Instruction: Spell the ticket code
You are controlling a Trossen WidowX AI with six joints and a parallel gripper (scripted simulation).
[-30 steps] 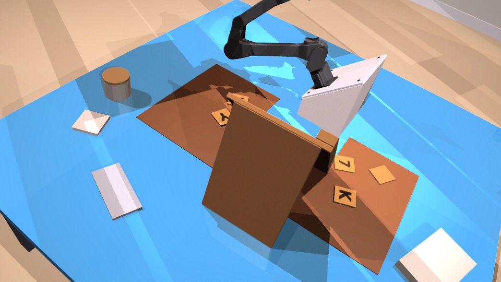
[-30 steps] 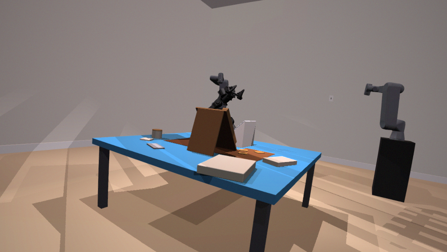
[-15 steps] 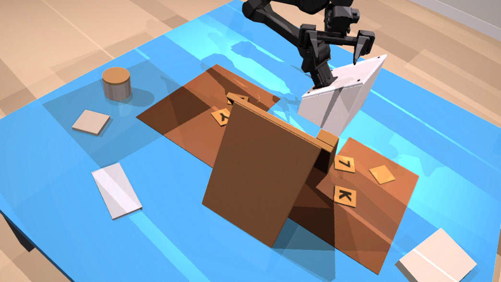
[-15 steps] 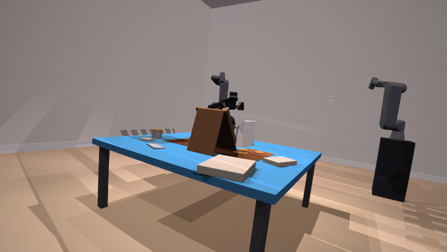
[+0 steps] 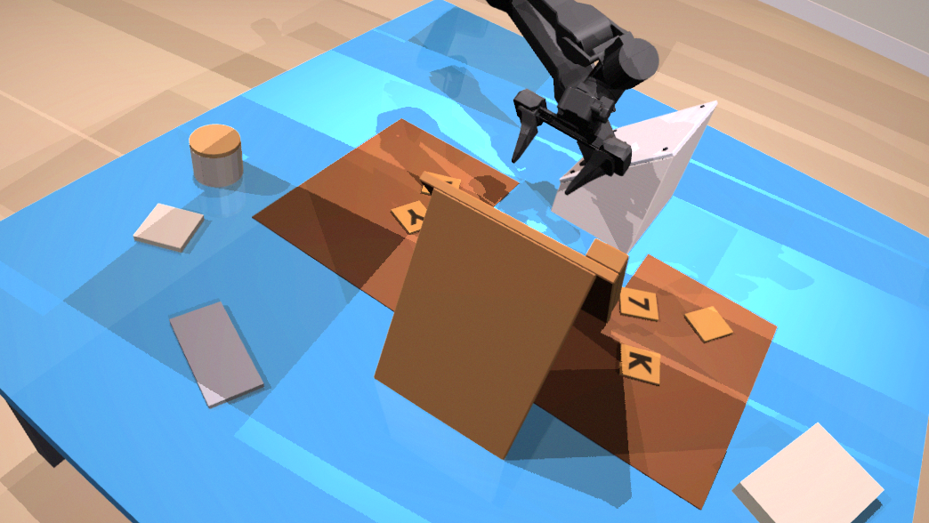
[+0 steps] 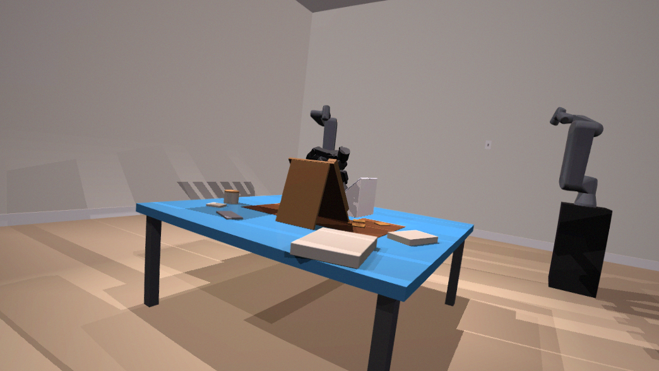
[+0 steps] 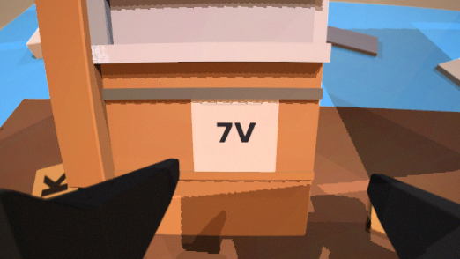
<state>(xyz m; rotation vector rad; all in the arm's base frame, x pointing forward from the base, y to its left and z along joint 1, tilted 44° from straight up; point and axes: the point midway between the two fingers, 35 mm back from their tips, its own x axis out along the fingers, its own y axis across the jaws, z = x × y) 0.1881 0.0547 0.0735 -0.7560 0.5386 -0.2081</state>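
Right now my gripper tip is 80 mm short of the white ticket, 30 mm to the right of it and 70 mm above it. Also, from my gripper tip: grey card 440 mm ahead, 180 mm to the right, 170 mm below; brown mat 20 mm behind, 30 mm to the left, 170 mm below; white card 340 mm ahead, 410 mm to the right, 160 mm below.
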